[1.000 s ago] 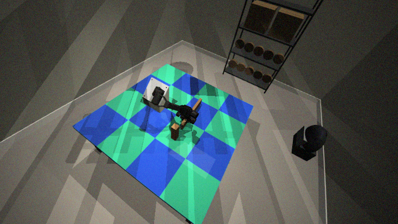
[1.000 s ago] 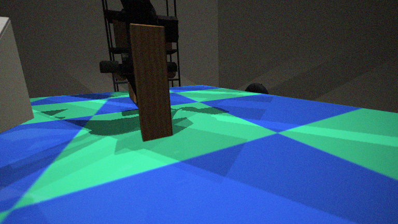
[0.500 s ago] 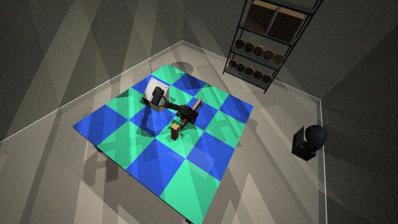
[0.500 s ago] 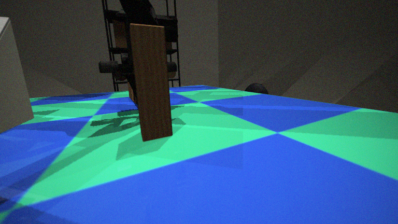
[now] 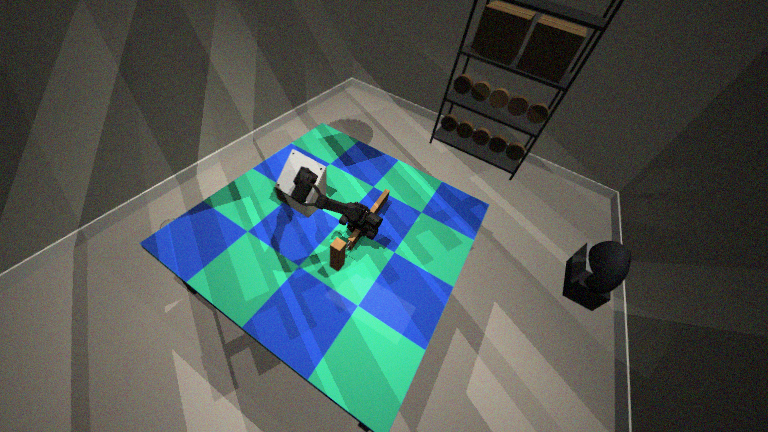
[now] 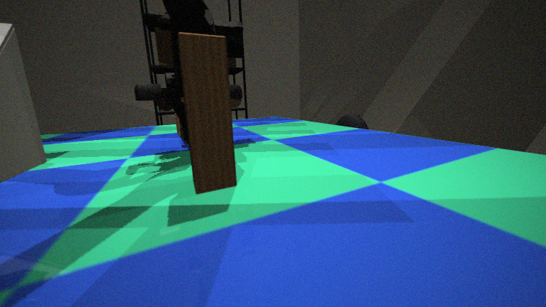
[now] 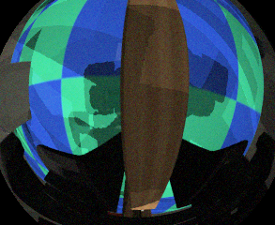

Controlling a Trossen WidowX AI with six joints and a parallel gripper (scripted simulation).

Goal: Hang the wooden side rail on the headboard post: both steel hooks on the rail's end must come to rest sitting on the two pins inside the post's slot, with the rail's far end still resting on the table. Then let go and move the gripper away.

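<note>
The wooden headboard post is 20 mm ahead of my gripper tip, 160 mm to the right of it and 40 mm above it.
</note>
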